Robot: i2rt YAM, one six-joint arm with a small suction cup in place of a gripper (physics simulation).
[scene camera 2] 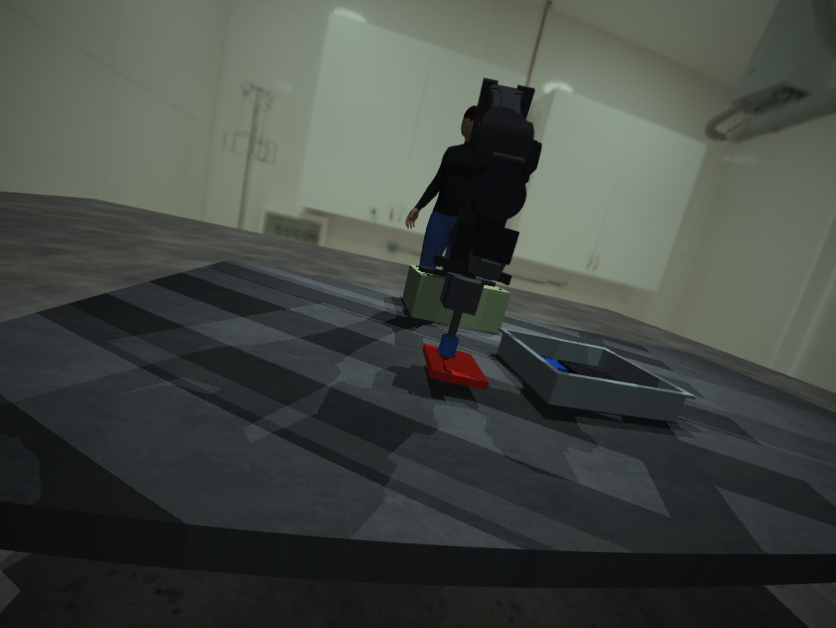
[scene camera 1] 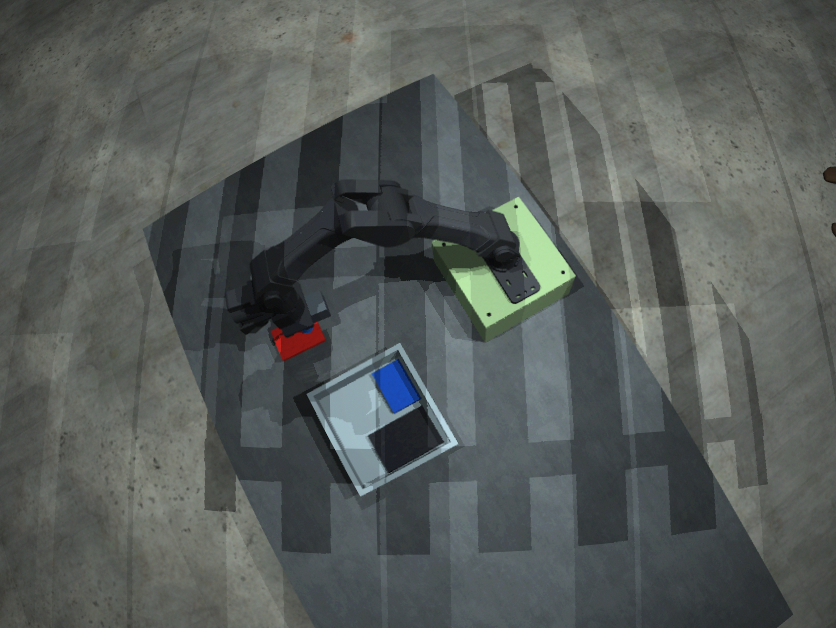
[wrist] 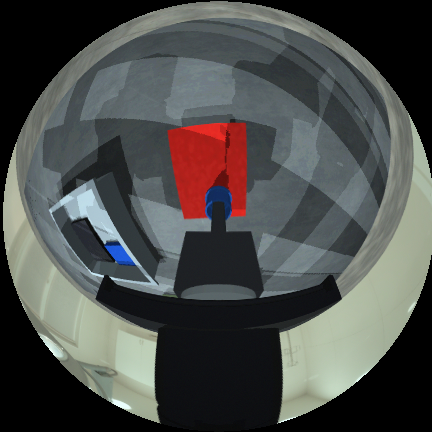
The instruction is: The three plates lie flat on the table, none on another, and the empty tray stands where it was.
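Pixels of known places: hand at its tool point: (scene camera 2: 444, 360) (wrist: 218, 192); arm's base at its link origin: (scene camera 1: 502, 259).
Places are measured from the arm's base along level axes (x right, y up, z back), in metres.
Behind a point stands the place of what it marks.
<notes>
My suction cup (scene camera 2: 448, 345) (wrist: 217, 203) {x 0.100, y -0.083, z -0.434 m} sits on the near edge of a red plate (scene camera 1: 300, 343) {x 0.074, y -0.073, z -0.462 m} (scene camera 2: 459, 370) {x 0.094, y -0.072, z -0.493 m} (wrist: 197, 169) {x 0.083, y -0.073, z -0.468 m} and holds it. The red plate is very low over the table, left of the tray; I cannot tell whether it touches the table. The grey tray (scene camera 1: 336, 444) {x -0.168, y -0.052, z -0.485 m} (scene camera 2: 596, 393) {x -0.120, y -0.075, z -0.486 m} (wrist: 120, 217) {x -0.049, y -0.080, z -0.418 m} holds a blue plate (scene camera 1: 396, 386) {x -0.109, y -0.089, z -0.319 m} (scene camera 2: 554, 363) {x -0.143, y -0.089, z -0.325 m} (wrist: 118, 252) {x -0.122, y -0.089, z -0.329 m} and a black plate (scene camera 1: 404, 439) {x -0.218, y -0.089, z -0.357 m} (wrist: 86, 238) {x -0.219, y -0.090, z -0.371 m}, lying flat side by side. In the overhead view the arm hides most of the cup.
The arm's green base block (scene camera 1: 478, 293) {x -0.042, y 0.001, z -0.083 m} (scene camera 2: 424, 299) {x 0.090, y -0.055, z -0.111 m} stands behind the tray. The arm reaches from it across the table to the left. A person (scene camera 2: 441, 206) stands in the background beyond the table.
</notes>
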